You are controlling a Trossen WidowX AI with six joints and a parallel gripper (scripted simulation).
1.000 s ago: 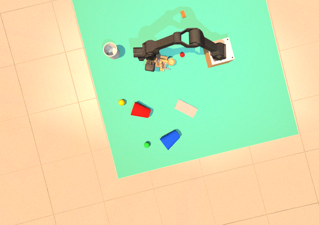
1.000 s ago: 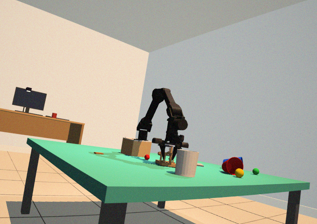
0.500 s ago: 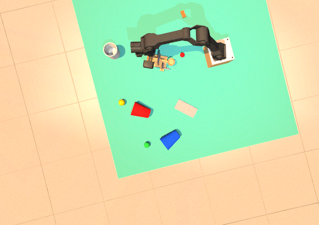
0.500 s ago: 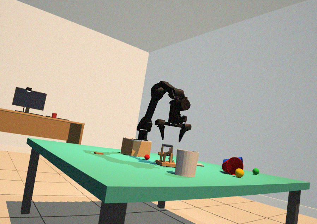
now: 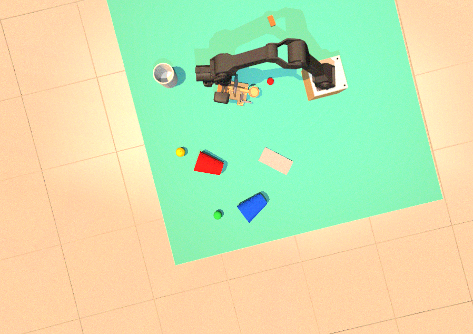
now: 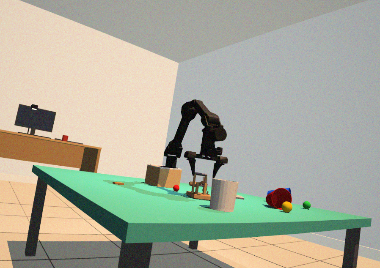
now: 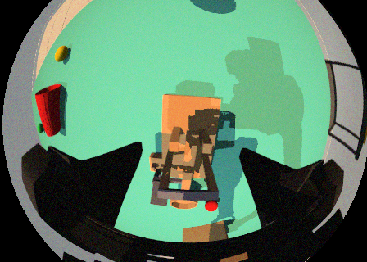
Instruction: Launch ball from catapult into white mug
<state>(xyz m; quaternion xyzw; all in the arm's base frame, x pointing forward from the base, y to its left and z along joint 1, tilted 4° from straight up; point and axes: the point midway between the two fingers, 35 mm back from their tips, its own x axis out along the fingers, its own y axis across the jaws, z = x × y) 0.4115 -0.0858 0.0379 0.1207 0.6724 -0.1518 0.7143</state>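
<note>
The red ball lies 21 cm behind my gripper tip, 8 cm below it and 1 cm to the left of it. Also, from my gripper tip: wooden catapult (6 cm behind, 4 cm to the left, 4 cm below); then white mug (25 cm ahead, 11 cm to the right, 6 cm below); then yellow ball (27 cm ahead, 24 cm to the left, 7 cm below).
</note>
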